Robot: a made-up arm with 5 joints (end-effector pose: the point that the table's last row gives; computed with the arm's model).
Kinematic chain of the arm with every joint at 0, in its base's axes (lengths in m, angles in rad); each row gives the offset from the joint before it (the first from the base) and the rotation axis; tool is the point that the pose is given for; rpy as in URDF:
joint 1: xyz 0 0 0.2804 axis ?
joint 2: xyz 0 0 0 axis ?
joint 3: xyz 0.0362 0 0.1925 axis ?
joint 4: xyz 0.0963 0 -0.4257 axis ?
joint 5: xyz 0.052 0 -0.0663 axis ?
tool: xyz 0 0 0 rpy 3.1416 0 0
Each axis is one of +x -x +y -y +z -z.
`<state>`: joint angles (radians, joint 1 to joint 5).
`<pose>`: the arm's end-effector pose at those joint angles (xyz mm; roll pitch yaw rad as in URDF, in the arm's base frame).
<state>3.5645 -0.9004 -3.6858 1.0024 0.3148</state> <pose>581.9 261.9 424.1 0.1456 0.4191 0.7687</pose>
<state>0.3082 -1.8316 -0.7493 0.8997 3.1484</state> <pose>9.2 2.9 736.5 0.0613 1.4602 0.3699</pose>
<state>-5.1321 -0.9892 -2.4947 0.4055 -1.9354</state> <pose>-172.1 -385.6 854.5 0.0591 0.0225 2.3579</pose>
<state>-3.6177 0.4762 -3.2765 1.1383 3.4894</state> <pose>-207.5 107.0 926.1 1.3086 1.2117 -2.2930</pose>
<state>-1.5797 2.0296 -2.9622 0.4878 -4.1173</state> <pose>-5.6 -631.3 -51.0 -2.7656 0.2436 2.5842</pose>
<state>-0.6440 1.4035 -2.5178 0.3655 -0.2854</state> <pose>562.7 -422.5 162.4 2.8857 -0.7118 -0.2630</pose>
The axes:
joint 1: +z
joint 2: +y
joint 3: +y
joint 4: +y
joint 5: -z

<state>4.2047 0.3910 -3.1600 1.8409 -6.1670</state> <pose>-124.6 -224.0 878.0 -2.9880 -0.9191 -2.2708</pose>
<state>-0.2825 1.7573 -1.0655 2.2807 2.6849</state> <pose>-74.3 21.6 -123.5 0.0752 -0.1516 -0.7449</pose>
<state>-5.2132 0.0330 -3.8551 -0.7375 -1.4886</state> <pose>-179.4 -327.7 700.6 -1.4175 0.0812 2.6533</pose>
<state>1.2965 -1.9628 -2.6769 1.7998 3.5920</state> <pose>-176.9 -628.8 253.9 0.1347 0.2708 1.7653</pose>
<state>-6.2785 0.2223 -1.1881 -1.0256 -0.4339</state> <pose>521.9 2.4 371.8 0.7544 -0.9760 2.2978</pose>
